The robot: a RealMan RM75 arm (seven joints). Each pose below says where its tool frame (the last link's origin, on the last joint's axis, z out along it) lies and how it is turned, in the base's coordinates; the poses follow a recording.
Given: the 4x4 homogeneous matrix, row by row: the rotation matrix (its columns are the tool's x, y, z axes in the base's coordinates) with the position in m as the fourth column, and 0 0 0 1 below. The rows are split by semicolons.
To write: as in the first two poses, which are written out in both.
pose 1, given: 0.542, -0.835, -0.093, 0.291; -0.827, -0.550, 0.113, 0.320; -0.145, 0.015, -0.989, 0.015; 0, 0, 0, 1
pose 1, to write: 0.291, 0.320, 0.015, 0.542, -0.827, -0.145, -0.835, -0.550, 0.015
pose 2, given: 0.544, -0.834, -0.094, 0.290; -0.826, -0.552, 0.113, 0.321; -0.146, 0.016, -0.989, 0.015; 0, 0, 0, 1
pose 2, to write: 0.290, 0.321, 0.015, 0.544, -0.826, -0.146, -0.834, -0.552, 0.016
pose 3, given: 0.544, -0.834, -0.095, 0.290; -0.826, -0.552, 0.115, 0.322; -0.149, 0.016, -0.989, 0.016; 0, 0, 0, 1
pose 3, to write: 0.290, 0.322, 0.016, 0.544, -0.826, -0.149, -0.834, -0.552, 0.016
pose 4, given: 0.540, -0.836, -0.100, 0.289; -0.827, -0.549, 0.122, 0.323; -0.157, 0.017, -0.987, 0.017; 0, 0, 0, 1
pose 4, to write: 0.289, 0.323, 0.017, 0.540, -0.827, -0.157, -0.836, -0.549, 0.017
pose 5, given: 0.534, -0.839, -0.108, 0.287; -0.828, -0.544, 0.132, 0.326; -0.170, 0.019, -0.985, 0.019; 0, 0, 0, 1
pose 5, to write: 0.287, 0.326, 0.019, 0.534, -0.828, -0.170, -0.839, -0.544, 0.019
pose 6, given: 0.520, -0.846, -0.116, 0.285; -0.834, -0.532, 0.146, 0.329; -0.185, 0.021, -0.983, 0.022; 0, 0, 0, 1
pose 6, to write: 0.285, 0.329, 0.022, 0.520, -0.834, -0.185, -0.846, -0.532, 0.021
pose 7, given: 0.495, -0.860, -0.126, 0.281; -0.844, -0.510, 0.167, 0.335; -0.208, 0.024, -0.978, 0.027; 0, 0, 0, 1
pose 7, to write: 0.281, 0.335, 0.027, 0.495, -0.844, -0.208, -0.860, -0.510, 0.024
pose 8, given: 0.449, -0.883, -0.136, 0.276; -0.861, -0.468, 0.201, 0.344; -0.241, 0.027, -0.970, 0.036; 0, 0, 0, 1
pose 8, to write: 0.276, 0.344, 0.036, 0.449, -0.861, -0.241, -0.883, -0.468, 0.027
